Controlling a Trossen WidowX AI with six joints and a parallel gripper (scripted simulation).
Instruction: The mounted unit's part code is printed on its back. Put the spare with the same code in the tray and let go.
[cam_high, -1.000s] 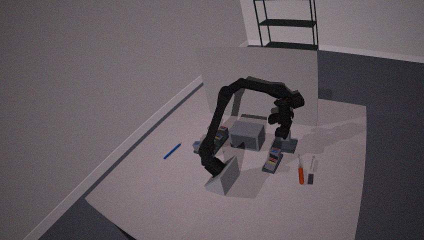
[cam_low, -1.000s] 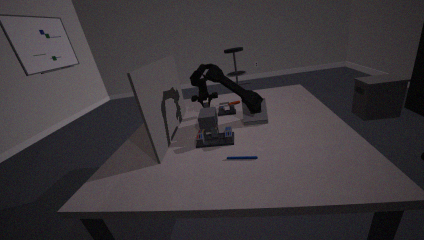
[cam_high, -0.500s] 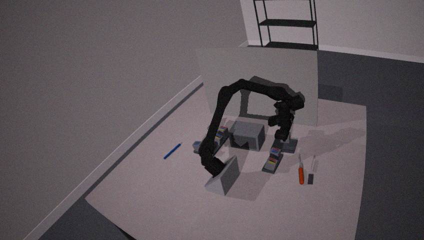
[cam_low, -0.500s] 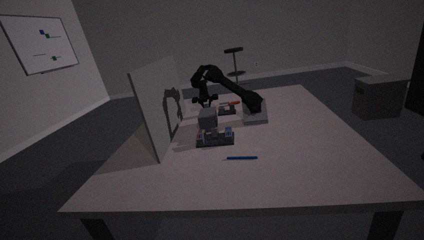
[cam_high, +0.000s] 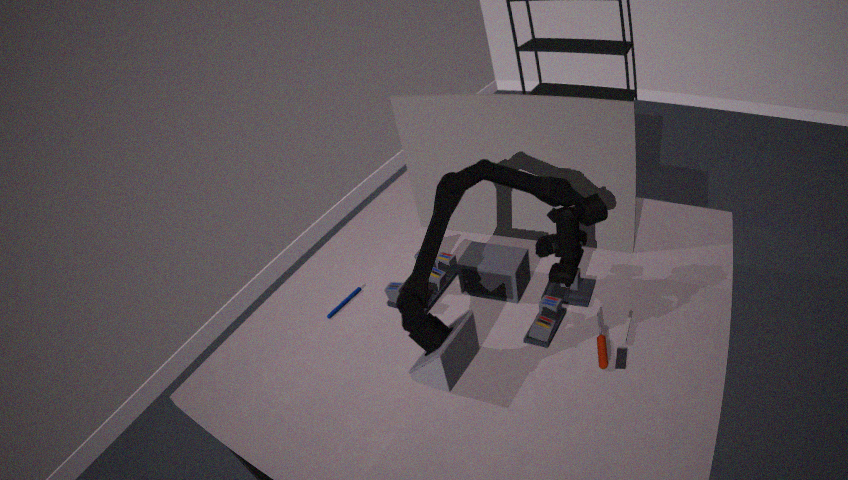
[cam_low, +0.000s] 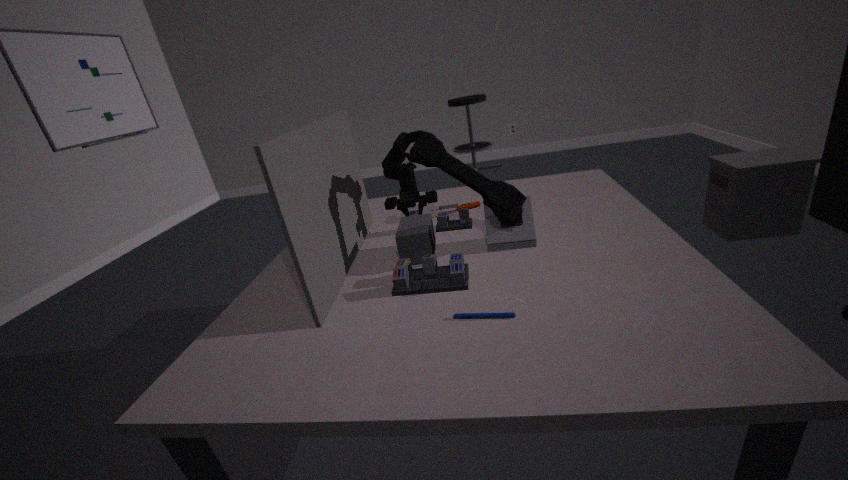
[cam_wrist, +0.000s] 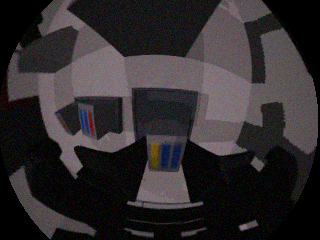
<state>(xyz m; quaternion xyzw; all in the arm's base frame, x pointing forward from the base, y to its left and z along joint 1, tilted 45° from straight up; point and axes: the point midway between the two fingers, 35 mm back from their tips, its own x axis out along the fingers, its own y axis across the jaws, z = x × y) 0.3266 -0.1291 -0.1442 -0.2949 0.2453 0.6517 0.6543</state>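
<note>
The grey spare is 2 cm above my gripper tip. Round my gripper tip: tray (3 cm below); blue pen (22 cm behind, 57 cm to the left, 2 cm below).
</note>
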